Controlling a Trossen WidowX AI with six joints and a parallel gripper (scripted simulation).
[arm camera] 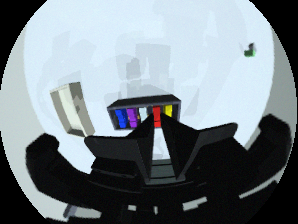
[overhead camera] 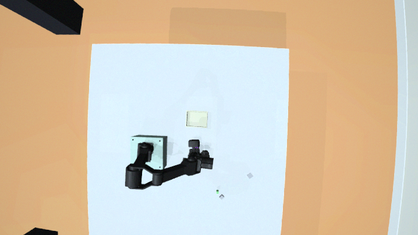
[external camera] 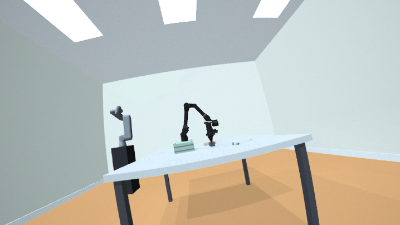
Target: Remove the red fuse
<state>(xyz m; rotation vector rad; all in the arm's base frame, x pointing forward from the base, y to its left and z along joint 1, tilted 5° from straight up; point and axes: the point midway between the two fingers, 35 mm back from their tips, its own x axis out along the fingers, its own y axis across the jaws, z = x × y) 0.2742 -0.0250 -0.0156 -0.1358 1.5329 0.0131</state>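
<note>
My gripper tip is now 10 mm past the cream tray, 210 mm to the right of it and 40 mm above it. Also, from my gripper tip: green piece 150 mm ahead, 240 mm to the right, 30 mm below; then red fuse 10 mm below.
</note>
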